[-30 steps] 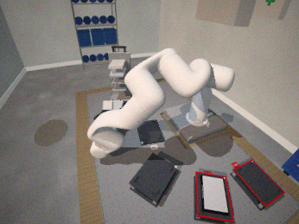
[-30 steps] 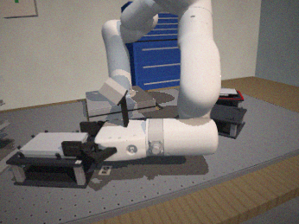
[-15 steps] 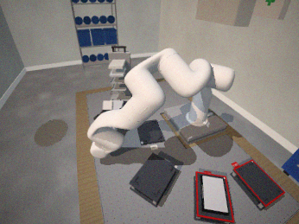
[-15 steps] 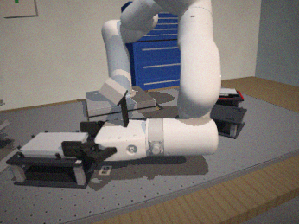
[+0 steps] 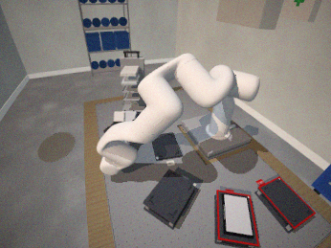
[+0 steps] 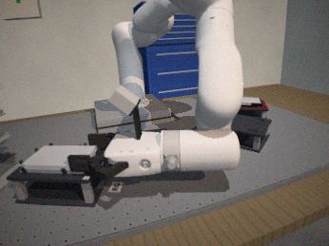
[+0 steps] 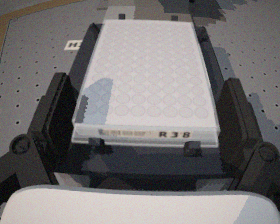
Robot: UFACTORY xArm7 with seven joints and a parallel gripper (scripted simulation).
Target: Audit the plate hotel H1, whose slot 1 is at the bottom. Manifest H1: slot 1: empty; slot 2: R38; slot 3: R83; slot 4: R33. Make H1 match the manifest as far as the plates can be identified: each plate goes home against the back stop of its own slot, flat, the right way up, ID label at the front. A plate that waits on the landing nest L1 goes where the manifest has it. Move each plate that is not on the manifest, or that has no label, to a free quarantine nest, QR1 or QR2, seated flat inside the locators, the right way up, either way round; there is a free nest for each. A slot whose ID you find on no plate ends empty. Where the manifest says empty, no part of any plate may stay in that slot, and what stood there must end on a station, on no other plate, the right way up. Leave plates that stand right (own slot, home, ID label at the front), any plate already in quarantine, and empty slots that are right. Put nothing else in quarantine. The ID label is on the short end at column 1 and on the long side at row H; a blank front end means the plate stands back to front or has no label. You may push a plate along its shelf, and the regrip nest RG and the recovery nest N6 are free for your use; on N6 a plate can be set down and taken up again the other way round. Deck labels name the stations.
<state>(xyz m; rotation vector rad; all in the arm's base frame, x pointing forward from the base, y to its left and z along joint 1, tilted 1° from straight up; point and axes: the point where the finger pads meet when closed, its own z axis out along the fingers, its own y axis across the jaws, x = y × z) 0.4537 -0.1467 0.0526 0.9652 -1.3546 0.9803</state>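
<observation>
The white well plate is 2 cm behind my hand, 5 cm to the right of it and 2 cm below it. From my hand the other things lie so: deck label H1 (3 cm ahead, 21 cm to the right, 8 cm below); then raised regrip nest RG (2 cm behind, 5 cm to the right, 3 cm below); then RG label (2 cm ahead, 5 cm to the left, 8 cm below).
</observation>
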